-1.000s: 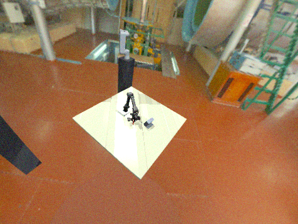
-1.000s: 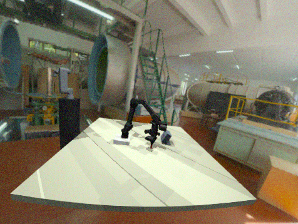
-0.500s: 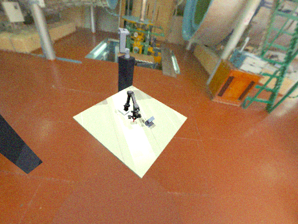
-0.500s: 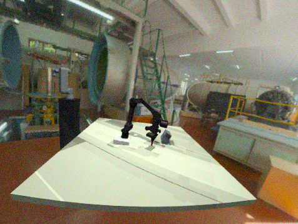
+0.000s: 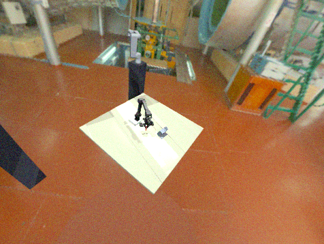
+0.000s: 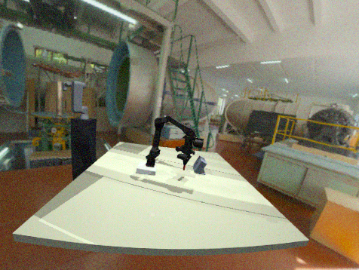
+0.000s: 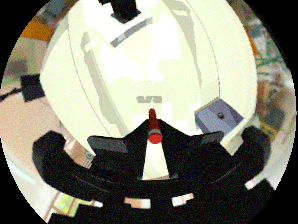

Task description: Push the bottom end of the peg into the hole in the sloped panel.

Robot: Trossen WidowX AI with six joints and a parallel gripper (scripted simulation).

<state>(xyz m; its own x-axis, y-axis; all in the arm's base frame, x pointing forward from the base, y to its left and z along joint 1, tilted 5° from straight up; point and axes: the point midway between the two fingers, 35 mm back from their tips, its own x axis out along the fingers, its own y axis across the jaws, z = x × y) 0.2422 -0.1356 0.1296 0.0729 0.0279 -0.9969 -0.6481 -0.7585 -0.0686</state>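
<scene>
Now: the sloped panel 180 mm ahead of my gripper tip, 150 mm to the left of it and 60 mm below it. The rest, counted from my gripper tip: red peg (20 mm above).
</scene>
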